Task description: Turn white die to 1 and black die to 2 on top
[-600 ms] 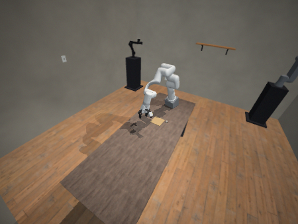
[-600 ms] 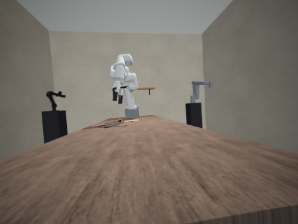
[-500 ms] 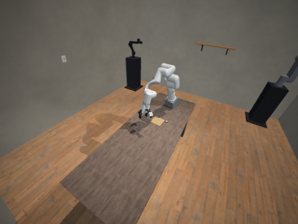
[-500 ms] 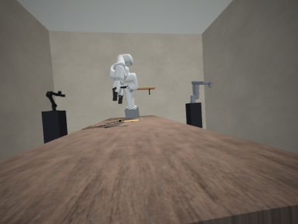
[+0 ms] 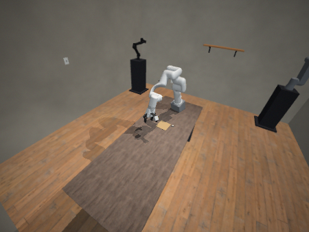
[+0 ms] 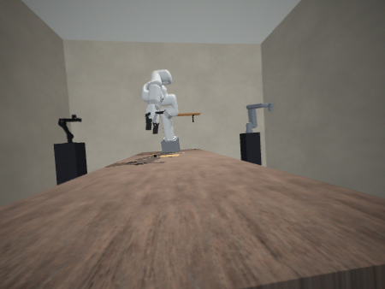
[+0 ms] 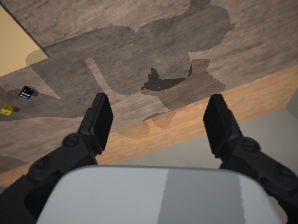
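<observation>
The small yellow die is 30 cm behind my hand, 17 cm below it and 4 cm to the right of it. Also, from my hand: tan mat (22 cm behind, 18 cm below, 9 cm to the left); then white die (27 cm behind, 20 cm to the left, 17 cm below); then black die (24 cm behind, 17 cm below, 2 cm to the right).
</observation>
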